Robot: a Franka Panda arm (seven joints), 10 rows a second.
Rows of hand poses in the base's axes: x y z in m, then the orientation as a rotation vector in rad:
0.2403 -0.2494 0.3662 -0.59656 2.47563 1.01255
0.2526 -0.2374 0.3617 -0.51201 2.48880 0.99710
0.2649 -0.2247 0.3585 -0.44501 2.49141 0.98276
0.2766 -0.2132 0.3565 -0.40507 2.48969 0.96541
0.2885 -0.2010 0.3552 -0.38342 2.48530 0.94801
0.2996 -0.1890 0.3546 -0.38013 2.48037 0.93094
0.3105 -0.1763 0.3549 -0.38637 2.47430 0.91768
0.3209 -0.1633 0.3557 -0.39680 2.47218 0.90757
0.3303 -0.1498 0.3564 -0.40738 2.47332 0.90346
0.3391 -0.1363 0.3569 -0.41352 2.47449 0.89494
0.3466 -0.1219 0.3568 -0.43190 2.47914 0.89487
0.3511 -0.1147 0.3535 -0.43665 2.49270 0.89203
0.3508 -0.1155 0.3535 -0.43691 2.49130 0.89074
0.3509 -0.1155 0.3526 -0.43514 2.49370 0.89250
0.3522 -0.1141 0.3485 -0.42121 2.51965 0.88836
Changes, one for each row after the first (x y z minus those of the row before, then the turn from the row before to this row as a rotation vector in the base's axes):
0.0123 0.0120 -0.0045 0.00088 0.01307 -0.06136
0.0123 0.0127 -0.0032 0.00232 0.00438 -0.05006
0.0117 0.0115 -0.0020 -0.00274 -0.00301 -0.03266
0.0119 0.0122 -0.0013 -0.00512 -0.00746 -0.02044
0.0111 0.0120 -0.0006 -0.00810 -0.01023 -0.00770
0.0109 0.0127 0.0003 -0.00717 -0.01108 -0.00021
0.0104 0.0130 0.0008 -0.00745 -0.00694 0.00424
0.0094 0.0135 0.0007 -0.00496 -0.00183 0.00648
0.0088 0.0135 0.0005 -0.00684 -0.00285 0.00221
0.0075 0.0144 -0.0001 -0.00525 0.00197 0.01356
0.0045 0.0072 -0.0033 -0.00754 0.01042 0.00454
-0.0003 -0.0008 0.0000 -0.00033 -0.00175 -0.00035
0.0001 0.0000 -0.0009 0.00054 0.00297 -0.00045
0.0013 0.0014 -0.0041 -0.00928 0.02301 -0.00702

